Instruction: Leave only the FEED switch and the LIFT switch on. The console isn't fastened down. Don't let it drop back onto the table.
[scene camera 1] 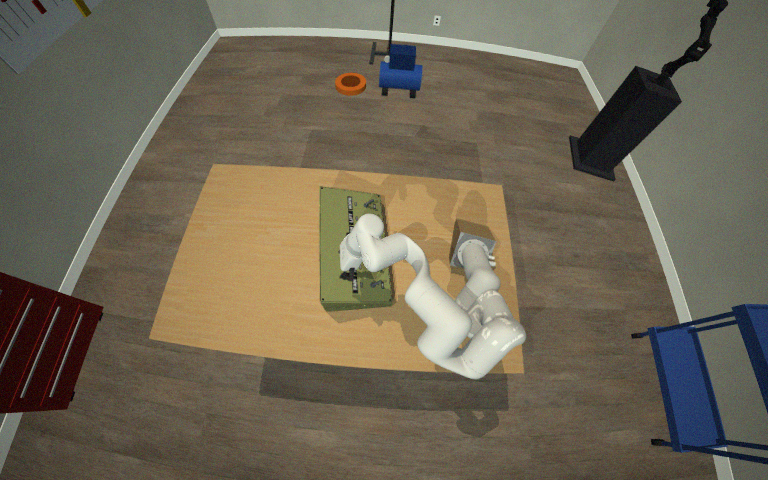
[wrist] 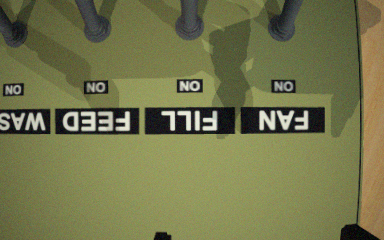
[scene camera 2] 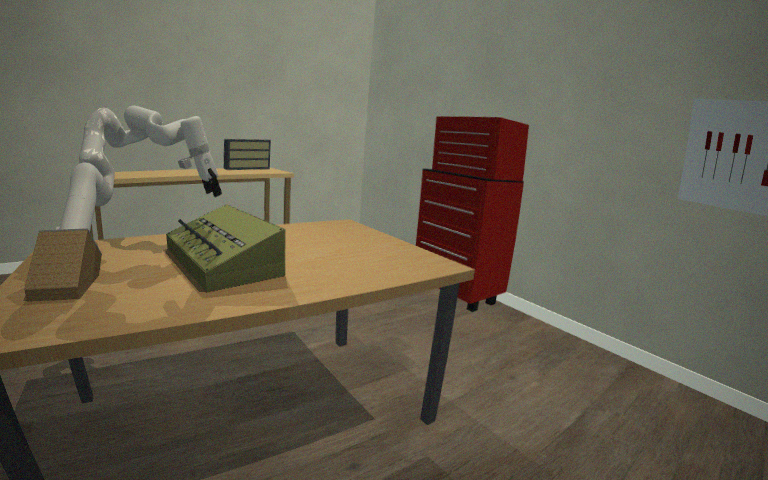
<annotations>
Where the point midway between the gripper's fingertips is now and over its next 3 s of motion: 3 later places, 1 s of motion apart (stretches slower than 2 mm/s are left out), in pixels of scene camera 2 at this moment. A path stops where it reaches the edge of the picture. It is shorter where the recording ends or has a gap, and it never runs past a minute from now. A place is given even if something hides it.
The gripper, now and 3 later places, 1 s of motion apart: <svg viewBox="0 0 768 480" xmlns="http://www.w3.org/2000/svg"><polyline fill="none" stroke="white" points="214,194 218,195 221,196 227,199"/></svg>
</annotations>
